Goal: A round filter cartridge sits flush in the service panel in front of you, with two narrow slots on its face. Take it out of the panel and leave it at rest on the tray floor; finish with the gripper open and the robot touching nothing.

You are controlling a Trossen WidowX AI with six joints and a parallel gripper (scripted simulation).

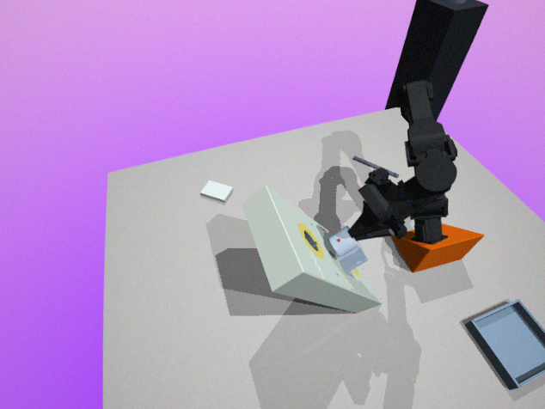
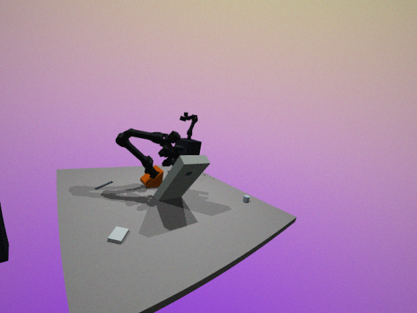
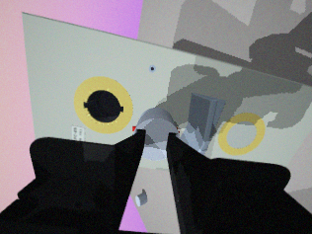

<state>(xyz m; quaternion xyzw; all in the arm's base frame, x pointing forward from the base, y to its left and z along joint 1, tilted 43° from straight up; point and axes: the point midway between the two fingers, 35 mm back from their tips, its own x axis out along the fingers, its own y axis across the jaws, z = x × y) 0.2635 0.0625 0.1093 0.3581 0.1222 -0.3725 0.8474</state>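
Right now the round grey filter cartridge is 10 mm ahead of my gripper tip and 10 mm below it. Round my gripper tip: pale green service panel: 50 mm ahead, 10 mm to the right, 50 mm below; white flat block: 170 mm ahead, 440 mm to the right, 220 mm below; blue-grey tray: 300 mm behind, 320 mm to the left, 220 mm below.
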